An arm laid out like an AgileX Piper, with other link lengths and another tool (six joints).
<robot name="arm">
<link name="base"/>
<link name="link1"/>
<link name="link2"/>
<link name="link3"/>
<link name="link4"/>
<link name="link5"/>
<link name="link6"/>
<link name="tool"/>
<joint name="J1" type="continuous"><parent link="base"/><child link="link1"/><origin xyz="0 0 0.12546" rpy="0 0 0"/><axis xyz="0 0 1"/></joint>
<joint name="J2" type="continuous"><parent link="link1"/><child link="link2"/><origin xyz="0 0 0" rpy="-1.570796 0 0"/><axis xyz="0 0 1"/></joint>
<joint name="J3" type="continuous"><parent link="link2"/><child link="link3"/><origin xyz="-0.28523 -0.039 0" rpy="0 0 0"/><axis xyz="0 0 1"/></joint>
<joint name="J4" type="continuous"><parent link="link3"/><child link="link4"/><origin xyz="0.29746 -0.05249 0" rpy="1.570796 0 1.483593"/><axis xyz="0 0 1"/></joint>
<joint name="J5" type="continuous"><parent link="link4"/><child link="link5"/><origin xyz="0 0 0" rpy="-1.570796 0 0"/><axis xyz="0 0 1"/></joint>
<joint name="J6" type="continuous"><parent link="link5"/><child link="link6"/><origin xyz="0 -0.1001 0" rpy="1.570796 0 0"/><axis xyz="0 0 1"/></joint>
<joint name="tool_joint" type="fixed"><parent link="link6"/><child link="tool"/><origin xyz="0.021 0.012 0.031" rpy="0 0.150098 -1.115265"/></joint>
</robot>
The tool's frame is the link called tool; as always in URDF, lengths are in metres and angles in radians. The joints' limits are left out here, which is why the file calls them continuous.
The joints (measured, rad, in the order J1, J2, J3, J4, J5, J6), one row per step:
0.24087 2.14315 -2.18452 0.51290 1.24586 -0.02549
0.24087 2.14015 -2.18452 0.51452 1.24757 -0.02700
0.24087 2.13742 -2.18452 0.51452 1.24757 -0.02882
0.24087 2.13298 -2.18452 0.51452 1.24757 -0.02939
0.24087 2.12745 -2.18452 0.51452 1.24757 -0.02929
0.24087 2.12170 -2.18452 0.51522 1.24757 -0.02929
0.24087 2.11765 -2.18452 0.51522 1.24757 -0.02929
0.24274 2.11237 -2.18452 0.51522 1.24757 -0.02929
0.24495 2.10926 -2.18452 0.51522 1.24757 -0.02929
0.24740 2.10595 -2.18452 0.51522 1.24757 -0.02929
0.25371 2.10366 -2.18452 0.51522 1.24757 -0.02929
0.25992 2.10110 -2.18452 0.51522 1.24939 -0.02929
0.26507 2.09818 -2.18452 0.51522 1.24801 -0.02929
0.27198 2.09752 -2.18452 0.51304 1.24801 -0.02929
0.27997 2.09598 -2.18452 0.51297 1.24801 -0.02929
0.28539 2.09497 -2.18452 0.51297 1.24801 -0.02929
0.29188 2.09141 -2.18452 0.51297 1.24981 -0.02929
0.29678 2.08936 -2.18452 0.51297 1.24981 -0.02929
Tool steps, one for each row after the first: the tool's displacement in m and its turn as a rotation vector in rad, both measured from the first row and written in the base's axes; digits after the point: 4 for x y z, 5 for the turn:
-0.0008 0.0000 0.0016 0.00136 -0.00195 0.00222
-0.0013 -0.0002 0.0030 0.00146 -0.00560 0.00363
-0.0021 -0.0004 0.0053 0.00234 -0.01023 0.00407
-0.0031 -0.0006 0.0081 0.00368 -0.01555 0.00400
-0.0042 -0.0008 0.0111 0.00572 -0.02097 0.00409
-0.0049 -0.0010 0.0132 0.00667 -0.02491 0.00409
-0.0063 -0.0003 0.0159 0.00795 -0.03003 0.00597
-0.0073 0.0006 0.0175 0.00873 -0.03304 0.00818
-0.0084 0.0016 0.0192 0.00956 -0.03625 0.01063
-0.0101 0.0045 0.0203 0.01023 -0.03844 0.01694
-0.0121 0.0072 0.0216 0.01046 -0.03939 0.02403
-0.0135 0.0096 0.0231 0.01168 -0.04333 0.02851
-0.0150 0.0126 0.0233 0.00991 -0.04447 0.03509
-0.0169 0.0162 0.0241 0.01042 -0.04593 0.04307
-0.0183 0.0187 0.0246 0.01080 -0.04688 0.04848
-0.0206 0.0215 0.0263 0.01134 -0.04881 0.05584
-0.0221 0.0236 0.0274 0.01200 -0.05076 0.06074

